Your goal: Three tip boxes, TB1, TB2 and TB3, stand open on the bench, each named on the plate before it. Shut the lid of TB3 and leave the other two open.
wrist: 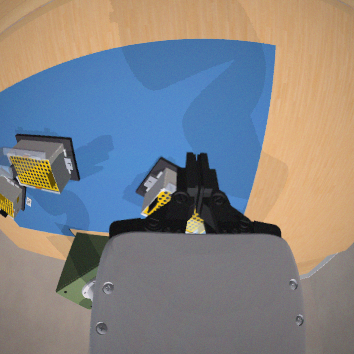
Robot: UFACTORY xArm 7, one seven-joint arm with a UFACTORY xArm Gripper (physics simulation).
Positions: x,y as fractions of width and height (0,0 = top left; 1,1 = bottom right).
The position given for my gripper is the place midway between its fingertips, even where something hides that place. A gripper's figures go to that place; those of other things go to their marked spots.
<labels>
My gripper (0.55,0.47) is 16 cm from the lens. A blue mat (0.35,0.30): 30 cm from the lens. A tip box (0.46,0.48) is 34 cm from the lens. The marked spots on the tip box and the blue mat are 13 cm apart.
</labels>
